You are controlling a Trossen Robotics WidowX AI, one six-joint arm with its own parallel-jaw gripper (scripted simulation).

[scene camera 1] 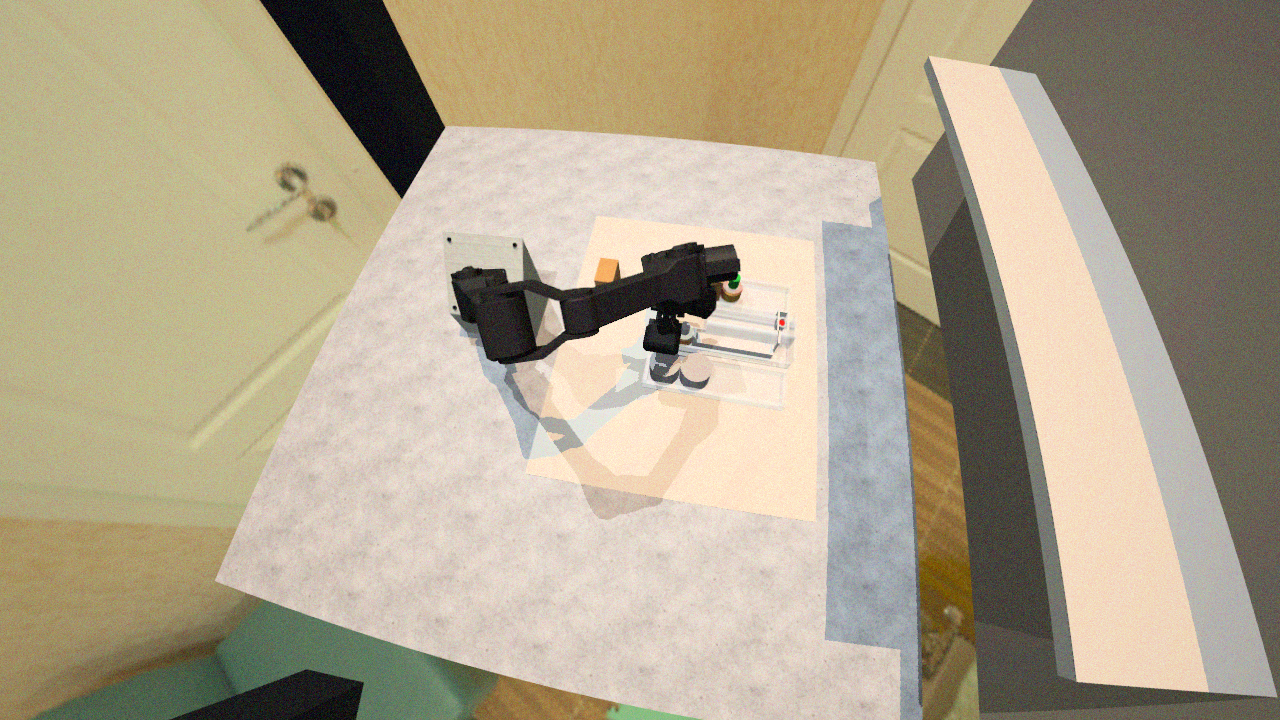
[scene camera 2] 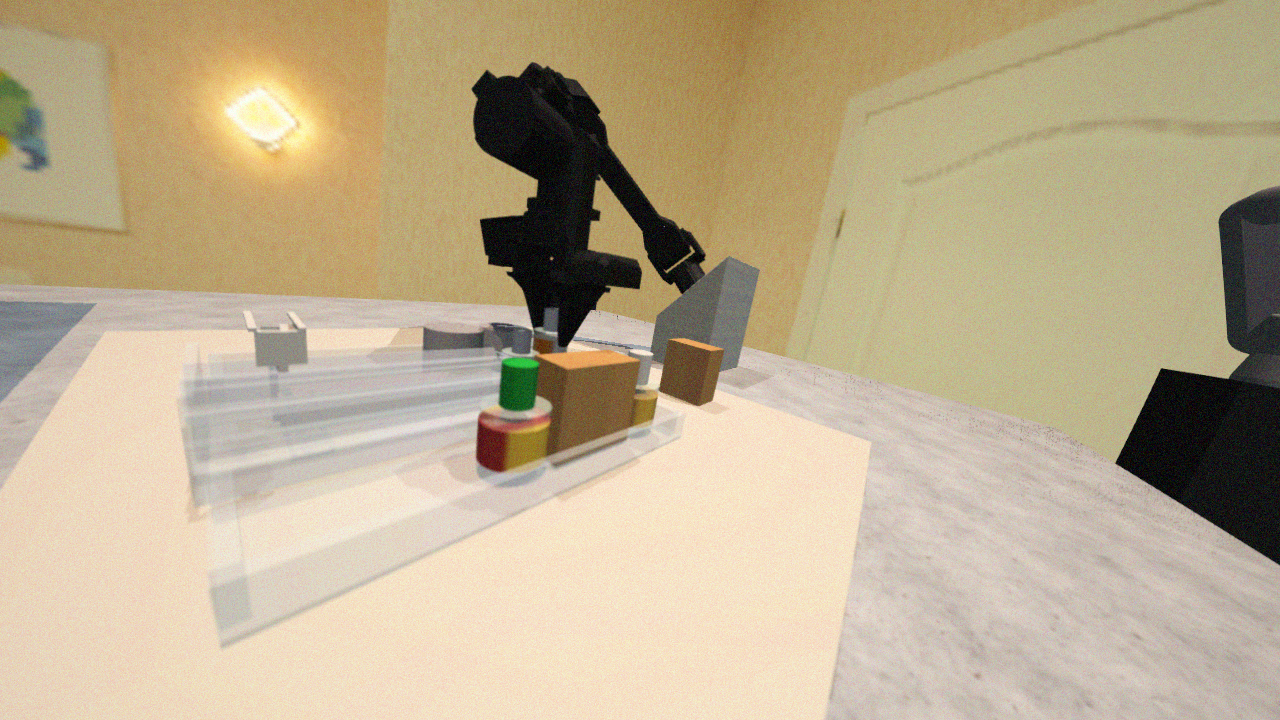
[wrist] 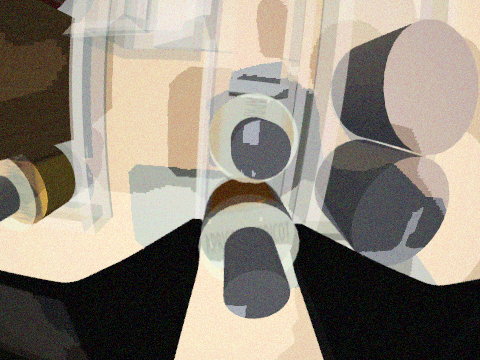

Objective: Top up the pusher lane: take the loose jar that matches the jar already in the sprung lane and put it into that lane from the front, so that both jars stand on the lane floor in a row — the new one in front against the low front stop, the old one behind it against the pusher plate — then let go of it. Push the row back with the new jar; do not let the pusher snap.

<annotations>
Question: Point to a clear sprung lane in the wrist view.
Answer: At 163, 37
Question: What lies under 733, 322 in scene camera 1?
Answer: A clear sprung lane.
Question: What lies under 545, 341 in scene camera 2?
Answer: A grey-capped jar.
</annotations>
